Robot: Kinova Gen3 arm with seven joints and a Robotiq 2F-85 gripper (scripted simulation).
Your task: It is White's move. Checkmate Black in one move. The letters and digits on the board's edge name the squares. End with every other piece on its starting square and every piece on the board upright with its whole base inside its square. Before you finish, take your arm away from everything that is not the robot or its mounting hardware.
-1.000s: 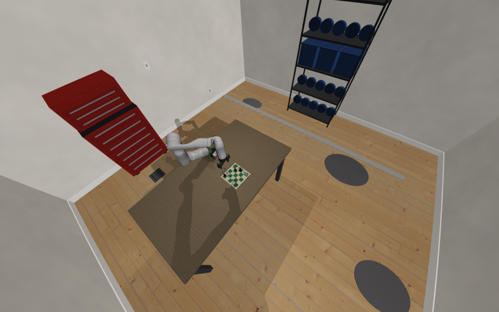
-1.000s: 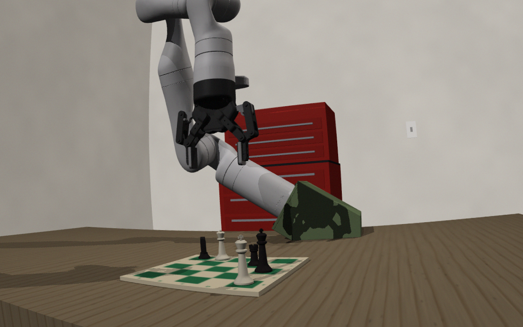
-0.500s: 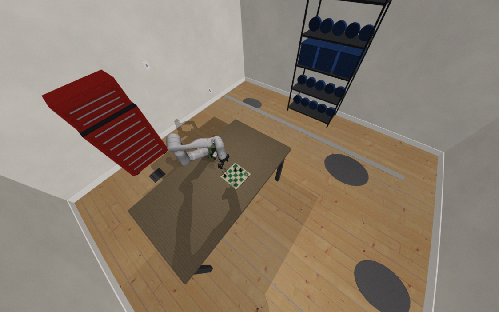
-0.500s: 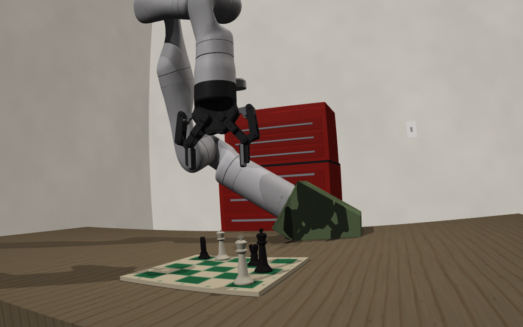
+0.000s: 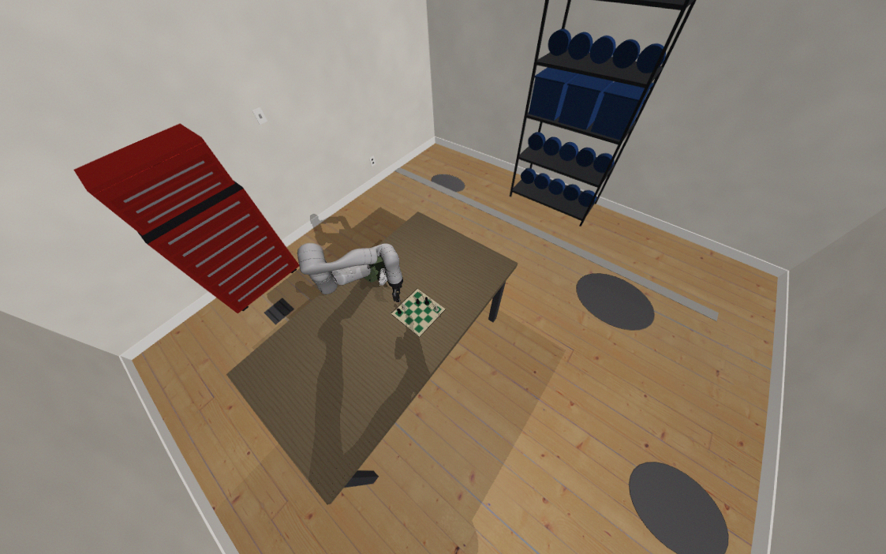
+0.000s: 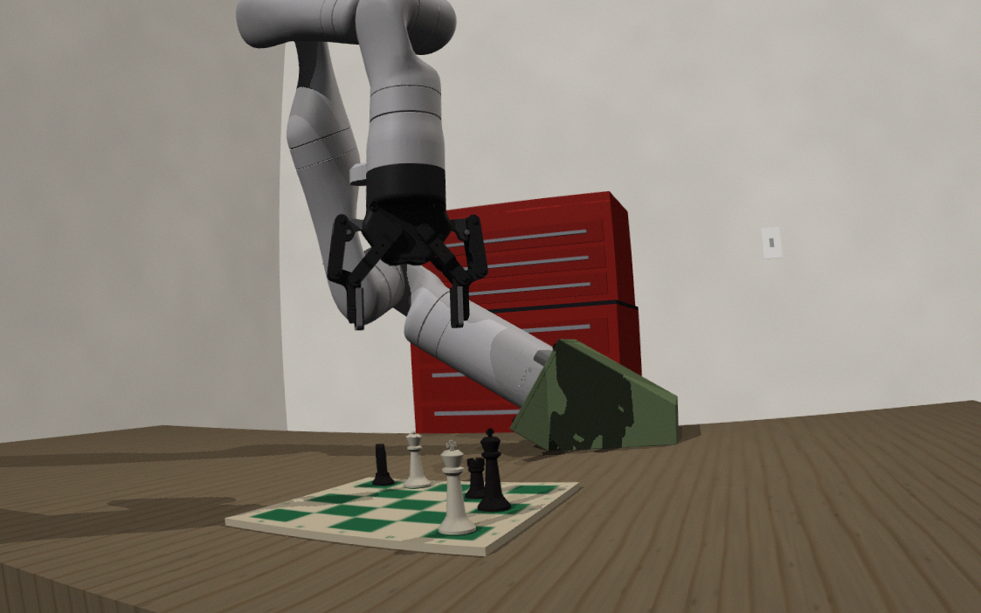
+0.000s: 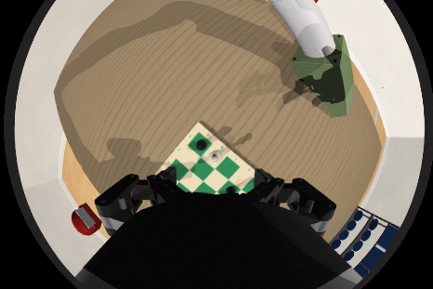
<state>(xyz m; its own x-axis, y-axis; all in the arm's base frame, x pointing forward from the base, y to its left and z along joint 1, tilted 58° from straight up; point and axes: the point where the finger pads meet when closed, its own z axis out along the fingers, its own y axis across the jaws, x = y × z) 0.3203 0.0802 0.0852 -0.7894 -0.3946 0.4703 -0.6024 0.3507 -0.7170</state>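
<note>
Right now the white queen is 10 mm ahead of my hand and 130 mm below it. Round my hand: cream chessboard 80 mm ahead, 30 mm to the left, 150 mm below; then black bishop 40 mm to the right, 140 mm below; then black rook 40 mm ahead, 80 mm to the left, 140 mm below.
</note>
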